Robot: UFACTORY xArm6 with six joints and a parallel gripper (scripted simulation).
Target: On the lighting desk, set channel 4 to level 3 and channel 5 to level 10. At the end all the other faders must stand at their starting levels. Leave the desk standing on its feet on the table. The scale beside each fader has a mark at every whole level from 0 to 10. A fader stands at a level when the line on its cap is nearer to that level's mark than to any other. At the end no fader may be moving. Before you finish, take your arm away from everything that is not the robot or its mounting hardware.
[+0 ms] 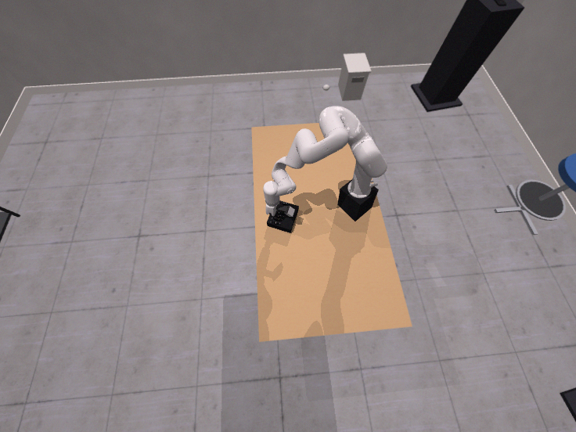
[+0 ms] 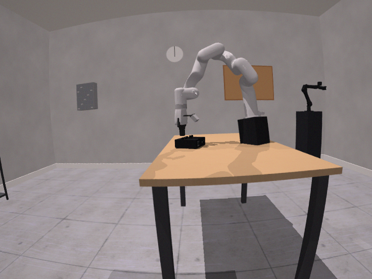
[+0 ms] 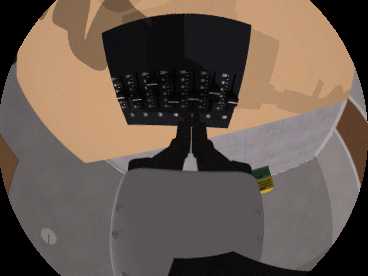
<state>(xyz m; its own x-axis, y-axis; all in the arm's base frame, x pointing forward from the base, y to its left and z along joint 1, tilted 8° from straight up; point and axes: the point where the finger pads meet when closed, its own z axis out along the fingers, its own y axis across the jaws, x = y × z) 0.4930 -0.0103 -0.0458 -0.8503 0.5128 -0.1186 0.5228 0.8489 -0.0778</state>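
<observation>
Right now the fader cap is 3 cm below my hand, 3 cm behind it and 1 cm to the right of it.
</observation>
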